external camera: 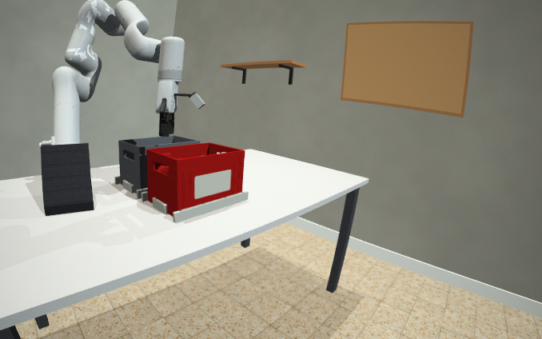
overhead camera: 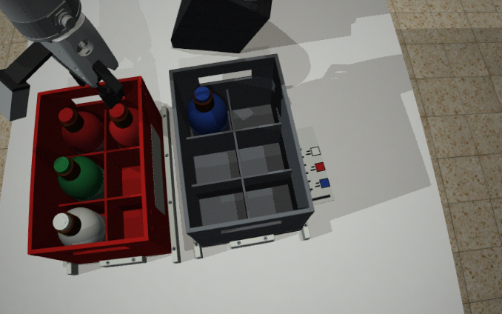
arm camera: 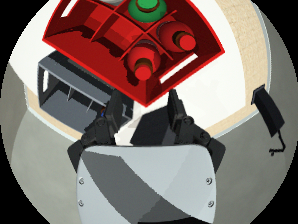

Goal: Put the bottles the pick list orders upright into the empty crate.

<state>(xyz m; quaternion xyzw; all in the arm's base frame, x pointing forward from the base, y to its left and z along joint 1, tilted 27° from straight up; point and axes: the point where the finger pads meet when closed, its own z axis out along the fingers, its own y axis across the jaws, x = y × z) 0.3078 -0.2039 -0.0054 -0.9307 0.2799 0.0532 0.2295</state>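
My gripper is now 150 mm above the red-label bottle, 90 mm to the left of it and 10 mm short of it. Also, from my hand: white-label bottle 190 mm ahead, 150 mm below, 50 mm to the right; blue bottle 150 mm below, 140 mm to the left, 40 mm behind; green bottle 150 mm below, 100 mm ahead, 70 mm to the right.
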